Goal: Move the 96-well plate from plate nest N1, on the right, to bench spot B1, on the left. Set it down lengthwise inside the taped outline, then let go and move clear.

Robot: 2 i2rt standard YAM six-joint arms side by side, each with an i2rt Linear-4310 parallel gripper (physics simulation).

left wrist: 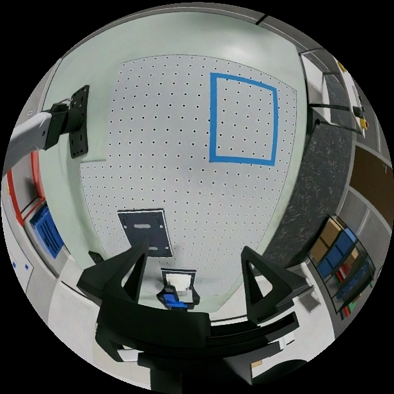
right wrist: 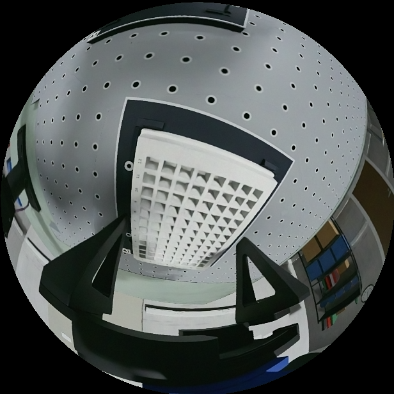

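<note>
The white 96-well plate (left wrist: 179, 281) (right wrist: 195, 200) sits in the dark plate nest N1 (left wrist: 178, 271) (right wrist: 200, 129), wells facing up. My right gripper (right wrist: 187, 233) is open. Its fingers stand apart, one toward each long side of the well plate in the right wrist view, and hold nothing. My left gripper (left wrist: 196, 248) is open and empty, high above the pegboard. The blue taped outline of bench spot B1 (left wrist: 213, 120) lies at the upper right of the left wrist view, with bare pegboard inside it. It does not show in the right wrist view.
A second dark nest (left wrist: 137, 237) (right wrist: 175, 19) lies on the perforated board (left wrist: 165, 125) (right wrist: 320, 130), with no plate in it. A black mounting bracket with an arm (left wrist: 77, 122) stands at the left. Blue and brown boxes (left wrist: 345, 239) are on a rack beyond the bench.
</note>
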